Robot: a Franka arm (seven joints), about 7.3 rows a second.
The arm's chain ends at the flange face. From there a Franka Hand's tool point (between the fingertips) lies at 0.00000 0.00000 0.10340 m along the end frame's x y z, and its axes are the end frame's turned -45 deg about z.
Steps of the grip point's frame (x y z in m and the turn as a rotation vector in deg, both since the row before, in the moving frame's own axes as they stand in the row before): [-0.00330, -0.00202, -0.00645, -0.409, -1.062, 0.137]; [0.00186, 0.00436, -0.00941, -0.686, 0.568, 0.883]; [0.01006, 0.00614, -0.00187, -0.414, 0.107, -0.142]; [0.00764, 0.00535, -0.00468, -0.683, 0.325, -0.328]
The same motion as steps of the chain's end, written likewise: [-0.00293, -0.00097, -0.00643, -1.040, -0.462, 0.137]; [0.00280, 0.00160, -0.00940, -0.083, 0.887, 0.883]; [0.01079, -0.00316, -0.00187, -0.217, 0.368, -0.142]; [0.00790, -0.00207, -0.00467, -0.253, 0.713, -0.328]
